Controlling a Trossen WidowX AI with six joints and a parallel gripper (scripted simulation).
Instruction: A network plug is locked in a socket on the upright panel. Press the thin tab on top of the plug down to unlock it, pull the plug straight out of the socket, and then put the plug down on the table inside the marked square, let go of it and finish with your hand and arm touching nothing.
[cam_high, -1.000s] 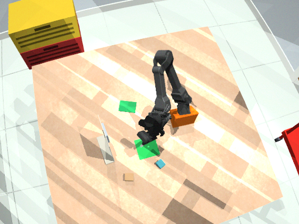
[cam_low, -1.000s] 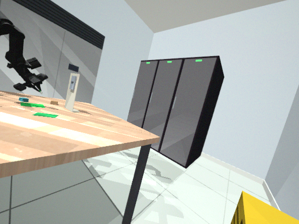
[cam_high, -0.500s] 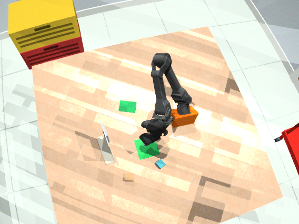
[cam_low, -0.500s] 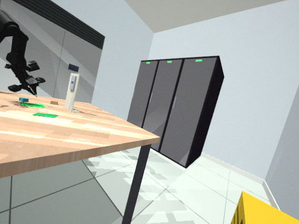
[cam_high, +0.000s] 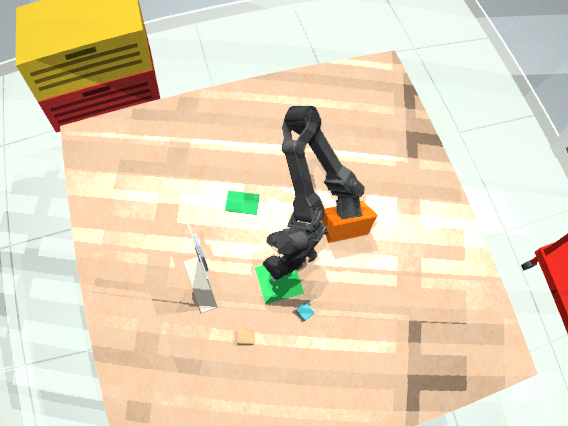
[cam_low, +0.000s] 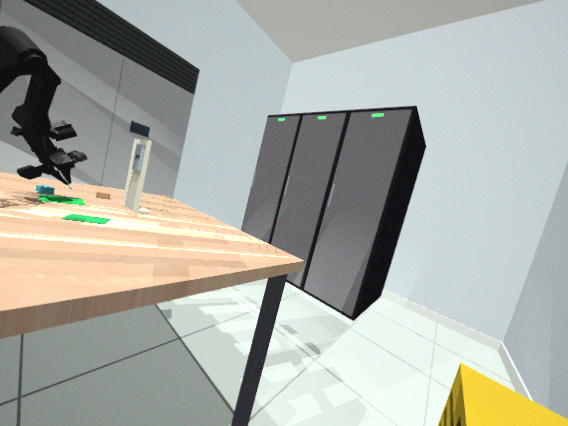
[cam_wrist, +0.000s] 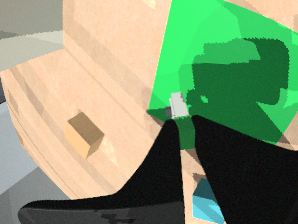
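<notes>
Right now my gripper tip is 60 mm above the green marked square, 10 mm to the left of it and 10 mm past it. Also, from my gripper tip: cyan block (100 mm to the left, 70 mm behind, 50 mm below); tan block (160 mm to the left, 110 mm ahead, 50 mm below); network plug (10 mm ahead).
</notes>
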